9 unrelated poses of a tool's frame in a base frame.
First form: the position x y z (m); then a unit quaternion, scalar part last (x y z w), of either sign.
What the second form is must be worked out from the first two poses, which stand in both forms.
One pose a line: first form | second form
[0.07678 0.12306 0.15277 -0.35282 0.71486 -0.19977 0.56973] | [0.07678 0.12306 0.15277 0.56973 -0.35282 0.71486 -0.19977]
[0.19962 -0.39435 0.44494 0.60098 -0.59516 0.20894 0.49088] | [0.19962 -0.39435 0.44494 0.49088 0.60098 -0.59516 0.20894]
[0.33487 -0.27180 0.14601 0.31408 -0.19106 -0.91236 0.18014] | [0.33487 -0.27180 0.14601 0.18014 0.31408 -0.19106 -0.91236]
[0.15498 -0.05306 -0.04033 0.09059 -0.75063 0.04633 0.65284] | [0.15498 -0.05306 -0.04033 0.65284 0.09059 -0.75063 0.04633]
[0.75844 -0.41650 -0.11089 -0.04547 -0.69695 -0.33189 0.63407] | [0.75844 -0.41650 -0.11089 0.63407 -0.04547 -0.69695 -0.33189]
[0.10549 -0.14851 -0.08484 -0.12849 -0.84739 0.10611 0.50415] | [0.10549 -0.14851 -0.08484 0.50415 -0.12849 -0.84739 0.10611]
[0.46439 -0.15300 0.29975 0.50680 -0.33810 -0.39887 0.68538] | [0.46439 -0.15300 0.29975 0.68538 0.50680 -0.33810 -0.39887]
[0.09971 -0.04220 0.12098 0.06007 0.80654 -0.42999 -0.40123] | [0.09971 -0.04220 0.12098 0.40123 -0.06007 -0.80654 0.42999]
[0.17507 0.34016 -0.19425 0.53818 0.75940 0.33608 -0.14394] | [0.17507 0.34016 -0.19425 0.14394 -0.53818 -0.75940 -0.33608]
